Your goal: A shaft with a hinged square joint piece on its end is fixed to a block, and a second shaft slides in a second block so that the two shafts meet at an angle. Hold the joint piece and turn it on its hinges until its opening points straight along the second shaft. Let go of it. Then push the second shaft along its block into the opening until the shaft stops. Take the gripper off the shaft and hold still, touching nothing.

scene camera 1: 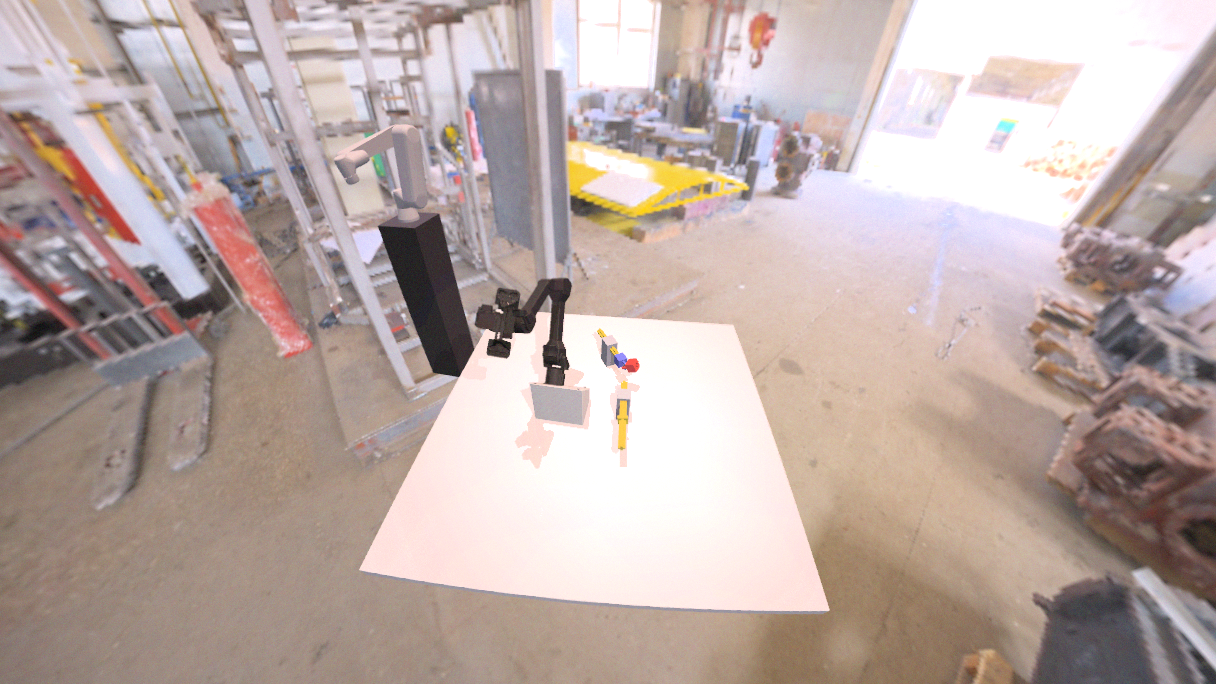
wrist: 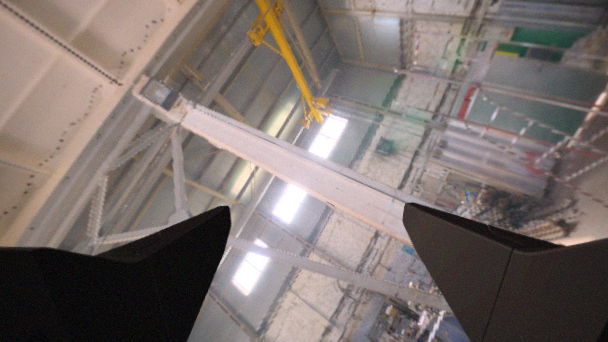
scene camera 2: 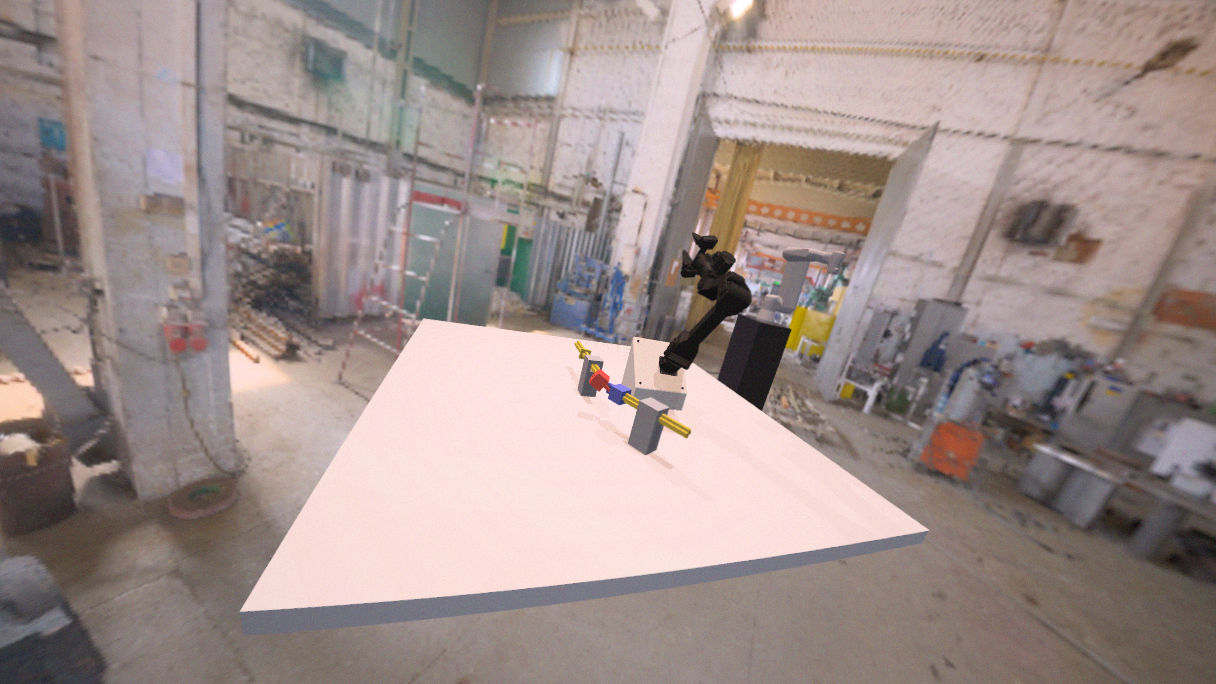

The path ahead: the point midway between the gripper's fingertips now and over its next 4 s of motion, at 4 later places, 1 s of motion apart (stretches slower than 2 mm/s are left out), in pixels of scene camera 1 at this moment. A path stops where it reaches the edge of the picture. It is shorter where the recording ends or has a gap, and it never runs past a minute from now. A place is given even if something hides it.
The gripper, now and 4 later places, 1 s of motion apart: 500, 323; 568, 339; 646, 364; 666, 366; 654, 356
